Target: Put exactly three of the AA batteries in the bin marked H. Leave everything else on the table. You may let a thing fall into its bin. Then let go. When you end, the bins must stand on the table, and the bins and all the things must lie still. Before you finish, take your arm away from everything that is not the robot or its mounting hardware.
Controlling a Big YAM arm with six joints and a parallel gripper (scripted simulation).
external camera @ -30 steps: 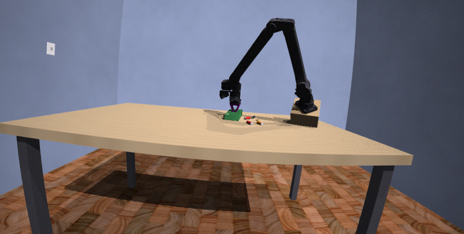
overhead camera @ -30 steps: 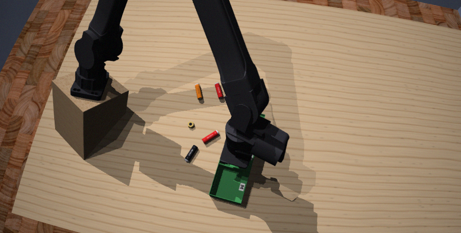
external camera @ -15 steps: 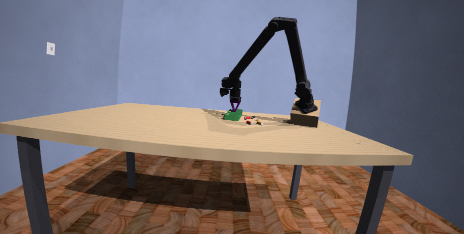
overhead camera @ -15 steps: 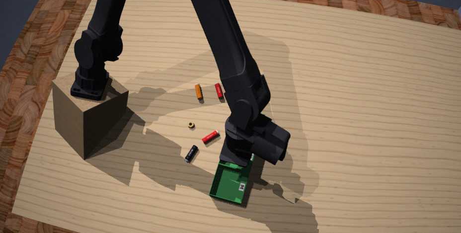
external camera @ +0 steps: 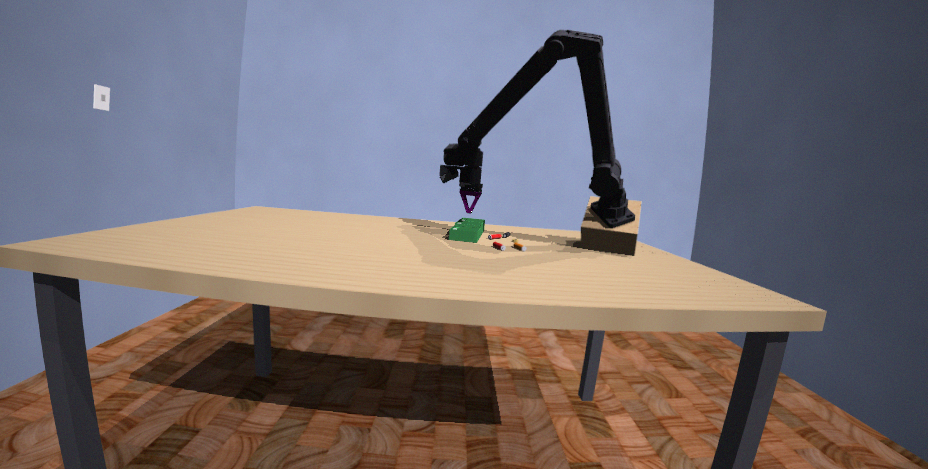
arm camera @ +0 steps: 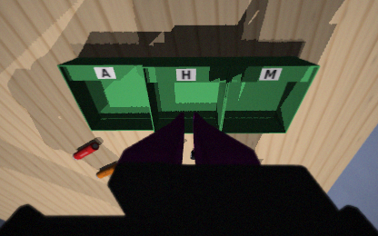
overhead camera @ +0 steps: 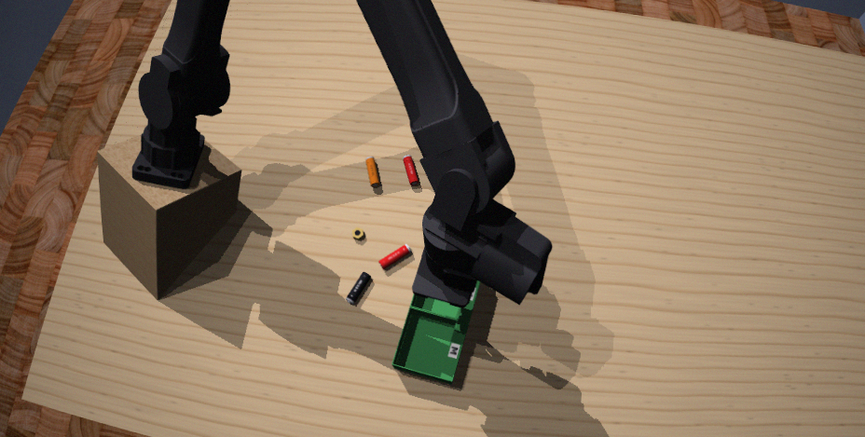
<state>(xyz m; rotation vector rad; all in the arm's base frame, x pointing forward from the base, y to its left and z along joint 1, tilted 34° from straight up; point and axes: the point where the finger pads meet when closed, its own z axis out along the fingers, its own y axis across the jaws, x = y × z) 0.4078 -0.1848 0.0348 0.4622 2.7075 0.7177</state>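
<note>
Now: the green bin 6 cm below my hand. From my hand the other things lie so: black AA battery 13 cm behind, 7 cm below; orange AA battery 19 cm to the left, 13 cm behind, 7 cm below; yellow nut 14 cm behind, 9 cm to the left, 7 cm below.
</note>
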